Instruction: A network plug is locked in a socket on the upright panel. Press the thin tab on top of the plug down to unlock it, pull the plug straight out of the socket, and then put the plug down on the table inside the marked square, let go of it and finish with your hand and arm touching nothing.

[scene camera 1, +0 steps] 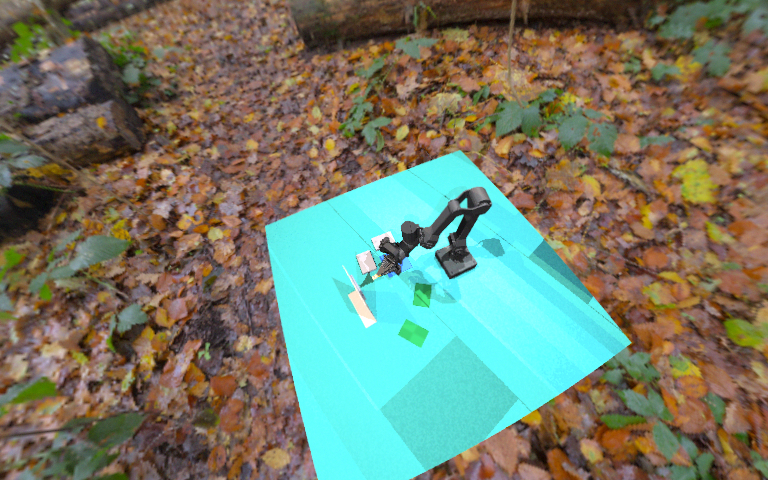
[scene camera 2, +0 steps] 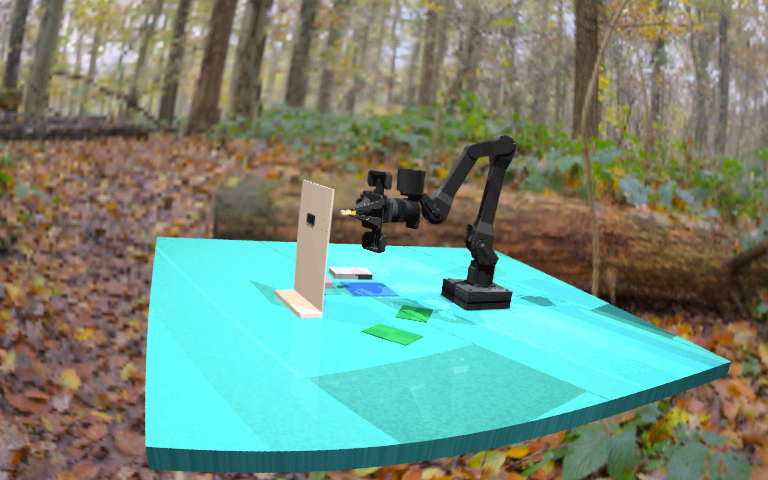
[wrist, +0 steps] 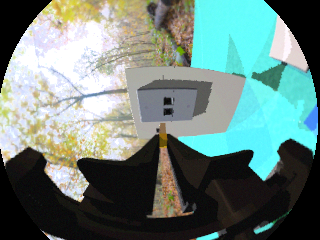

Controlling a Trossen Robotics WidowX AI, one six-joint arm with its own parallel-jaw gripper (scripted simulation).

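Looking at my gripper, I find it in the wrist view (162, 137), and scene camera 1 and scene camera 2 show it to me too. On the gripper, (scene camera 1: 389, 263) and (scene camera 2: 373, 201) are the same spot.
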